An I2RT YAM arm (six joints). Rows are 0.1 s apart.
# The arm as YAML. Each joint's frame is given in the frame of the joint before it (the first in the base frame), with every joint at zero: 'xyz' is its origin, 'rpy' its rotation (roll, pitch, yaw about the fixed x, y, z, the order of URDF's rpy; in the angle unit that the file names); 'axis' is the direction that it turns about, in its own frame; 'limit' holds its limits. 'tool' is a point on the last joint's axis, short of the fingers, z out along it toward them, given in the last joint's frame.
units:
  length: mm
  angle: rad
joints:
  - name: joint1
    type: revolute
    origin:
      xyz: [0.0, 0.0, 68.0]
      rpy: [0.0, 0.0, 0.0]
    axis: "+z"
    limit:
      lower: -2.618
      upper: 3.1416
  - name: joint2
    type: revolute
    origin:
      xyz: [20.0, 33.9, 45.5]
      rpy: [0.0, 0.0, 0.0]
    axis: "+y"
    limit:
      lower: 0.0
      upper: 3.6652
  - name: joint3
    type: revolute
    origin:
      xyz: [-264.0, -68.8, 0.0]
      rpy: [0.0, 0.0, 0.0]
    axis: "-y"
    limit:
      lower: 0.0
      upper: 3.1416
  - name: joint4
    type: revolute
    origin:
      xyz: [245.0, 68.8, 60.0]
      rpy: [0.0, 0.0, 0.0]
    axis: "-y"
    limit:
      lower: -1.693
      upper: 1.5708
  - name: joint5
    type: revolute
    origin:
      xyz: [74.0, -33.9, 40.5]
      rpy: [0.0, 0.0, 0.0]
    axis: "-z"
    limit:
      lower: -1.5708
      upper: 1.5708
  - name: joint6
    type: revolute
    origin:
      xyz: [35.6, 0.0, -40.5]
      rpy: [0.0, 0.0, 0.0]
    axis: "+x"
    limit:
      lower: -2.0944
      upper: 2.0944
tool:
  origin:
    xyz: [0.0, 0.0, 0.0]
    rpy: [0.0, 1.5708, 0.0]
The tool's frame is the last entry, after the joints.
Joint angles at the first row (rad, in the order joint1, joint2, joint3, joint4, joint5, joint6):
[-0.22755 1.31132 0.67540 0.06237 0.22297 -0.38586]
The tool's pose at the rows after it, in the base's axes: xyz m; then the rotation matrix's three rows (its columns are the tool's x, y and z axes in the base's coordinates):
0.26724 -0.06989 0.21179; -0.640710 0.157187 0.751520; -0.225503 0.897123 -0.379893; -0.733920 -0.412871 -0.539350
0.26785 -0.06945 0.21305; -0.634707 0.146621 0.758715; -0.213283 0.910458 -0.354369; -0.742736 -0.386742 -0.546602
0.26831 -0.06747 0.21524; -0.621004 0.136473 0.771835; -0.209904 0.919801 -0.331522; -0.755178 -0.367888 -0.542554
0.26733 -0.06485 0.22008; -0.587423 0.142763 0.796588; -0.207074 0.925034 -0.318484; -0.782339 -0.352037 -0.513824
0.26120 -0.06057 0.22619; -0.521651 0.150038 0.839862; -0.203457 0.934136 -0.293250; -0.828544 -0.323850 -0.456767
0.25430 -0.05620 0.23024; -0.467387 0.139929 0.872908; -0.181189 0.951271 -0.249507; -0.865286 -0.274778 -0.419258
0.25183 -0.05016 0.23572; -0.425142 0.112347 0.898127; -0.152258 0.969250 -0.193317; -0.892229 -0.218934 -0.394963
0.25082 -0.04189 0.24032; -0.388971 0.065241 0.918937; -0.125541 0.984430 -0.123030; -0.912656 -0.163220 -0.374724
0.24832 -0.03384 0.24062; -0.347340 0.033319 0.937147; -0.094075 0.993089 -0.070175; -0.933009 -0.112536 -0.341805
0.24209 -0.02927 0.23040; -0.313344 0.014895 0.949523; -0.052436 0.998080 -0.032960; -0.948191 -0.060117 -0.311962
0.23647 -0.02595 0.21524; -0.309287 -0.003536 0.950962; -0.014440 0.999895 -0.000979; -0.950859 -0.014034 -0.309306
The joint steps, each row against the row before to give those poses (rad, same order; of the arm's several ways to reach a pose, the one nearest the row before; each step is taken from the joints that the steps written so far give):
[-0.00268 0.00038 0.00151 -0.01028 -0.02327 0.00343]
[-0.00152 -0.00040 0.00763 -0.01338 -0.02823 0.01564]
[0.00459 -0.00532 0.00307 -0.00114 -0.02173 0.01107]
[0.00687 -0.01909 -0.00648 0.02287 -0.01259 0.01564]
[0.00686 -0.04766 -0.03281 0.05306 -0.02823 0.02365]
[0.00455 -0.04580 -0.02898 0.02705 -0.04581 0.03813]
[0.01452 -0.02784 -0.00460 0.00422 -0.04690 0.04465]
[0.02404 -0.01982 -0.00111 0.00304 -0.05072 0.04273]
[0.02554 -0.01948 -0.02406 0.03928 -0.03131 0.04691]
[0.01070 -0.01680 -0.06485 0.07895 -0.02859 0.04960]
[0.00687 0.00081 -0.06524 0.06796 -0.02556 0.04043]

